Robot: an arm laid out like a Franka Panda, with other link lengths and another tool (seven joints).
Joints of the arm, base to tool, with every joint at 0 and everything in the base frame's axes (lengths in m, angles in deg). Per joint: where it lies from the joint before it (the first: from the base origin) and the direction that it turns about. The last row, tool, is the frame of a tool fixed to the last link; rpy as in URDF.
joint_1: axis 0 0 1 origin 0 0 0.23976
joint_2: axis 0 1 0 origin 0 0 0
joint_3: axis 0 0 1 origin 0 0 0.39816
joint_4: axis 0 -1 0 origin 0.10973 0 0
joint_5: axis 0 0 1 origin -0.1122 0 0.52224
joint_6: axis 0 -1 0 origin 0 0 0
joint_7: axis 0 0 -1 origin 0.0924 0 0
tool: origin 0.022 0.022 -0.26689 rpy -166.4 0 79
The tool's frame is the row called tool.
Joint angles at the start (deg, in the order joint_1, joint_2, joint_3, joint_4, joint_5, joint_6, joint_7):
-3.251, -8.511, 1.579, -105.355, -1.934, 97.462, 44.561
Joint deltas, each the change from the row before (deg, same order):
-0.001, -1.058, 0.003, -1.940, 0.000, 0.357, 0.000
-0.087, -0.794, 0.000, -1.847, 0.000, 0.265, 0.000
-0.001, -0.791, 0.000, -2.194, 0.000, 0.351, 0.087
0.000, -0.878, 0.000, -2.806, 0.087, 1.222, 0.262
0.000, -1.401, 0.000, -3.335, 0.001, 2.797, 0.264
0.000, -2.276, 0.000, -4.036, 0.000, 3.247, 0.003
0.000, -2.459, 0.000, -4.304, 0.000, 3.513, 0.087
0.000, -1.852, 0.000, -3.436, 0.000, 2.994, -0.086
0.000, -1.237, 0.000, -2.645, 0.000, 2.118, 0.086
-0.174, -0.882, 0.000, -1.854, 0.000, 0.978, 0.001
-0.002, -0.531, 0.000, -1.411, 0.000, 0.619, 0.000
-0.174, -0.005, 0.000, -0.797, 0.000, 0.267, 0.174
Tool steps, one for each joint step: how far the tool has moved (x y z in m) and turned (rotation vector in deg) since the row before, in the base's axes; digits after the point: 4 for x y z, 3 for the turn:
-0.0093, 0.0003, -0.0085, -0.012, 0.526, 0.007
-0.0088, -0.0008, -0.0109, 0.004, 0.789, -0.086
-0.0100, 0.0002, -0.0148, 0.011, 1.049, -0.086
-0.0093, 0.0005, -0.0190, 0.082, 0.695, -0.248
-0.0063, 0.0002, -0.0158, -0.053, -0.869, -0.179
-0.0102, 0.0005, -0.0131, -0.081, -1.482, 0.093
-0.0114, 0.0005, -0.0139, -0.084, -1.666, 0.015
-0.0085, 0.0005, -0.0122, -0.066, -1.402, 0.173
-0.0074, 0.0002, -0.0121, -0.027, -0.711, -0.027
-0.0078, -0.0017, -0.0096, -0.011, -0.005, -0.155
-0.0064, 0.0001, -0.0092, 0.003, 0.262, 0.008
-0.0039, -0.0019, -0.0085, 0.032, 0.517, -0.345

